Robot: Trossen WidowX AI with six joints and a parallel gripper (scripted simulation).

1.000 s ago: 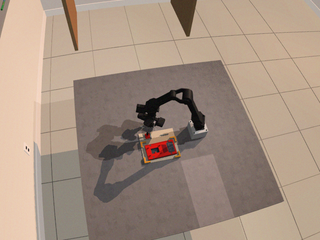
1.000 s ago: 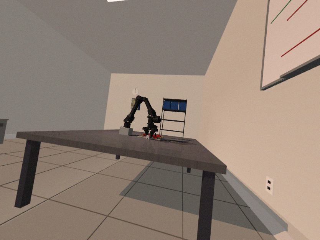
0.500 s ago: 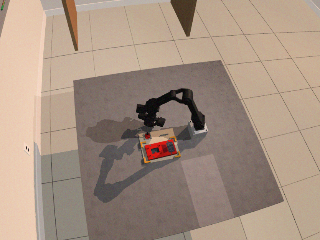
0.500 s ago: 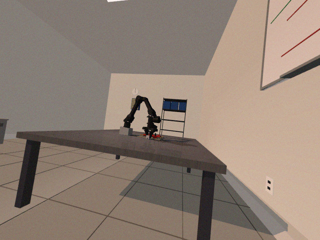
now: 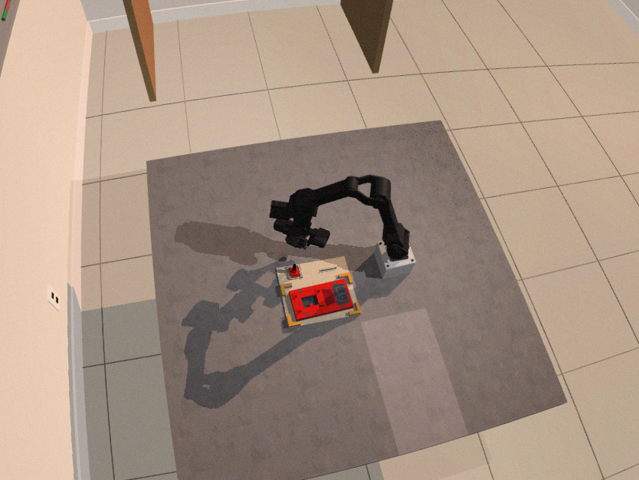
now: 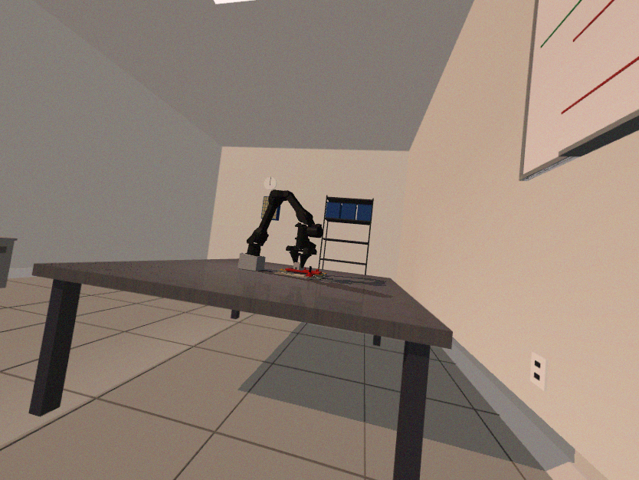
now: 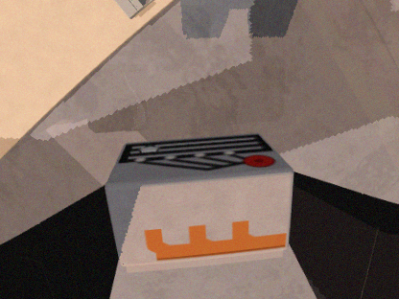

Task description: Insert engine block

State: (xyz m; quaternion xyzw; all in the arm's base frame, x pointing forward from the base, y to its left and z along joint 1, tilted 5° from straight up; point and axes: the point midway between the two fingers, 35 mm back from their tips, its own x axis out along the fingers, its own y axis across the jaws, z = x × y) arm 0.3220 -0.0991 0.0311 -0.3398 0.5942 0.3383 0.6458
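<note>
The black stick is 80 mm to the left of my gripper tip, 40 mm ahead of it and 20 mm below it. Also, from my gripper tip: engine block: right at my gripper tip.
</note>
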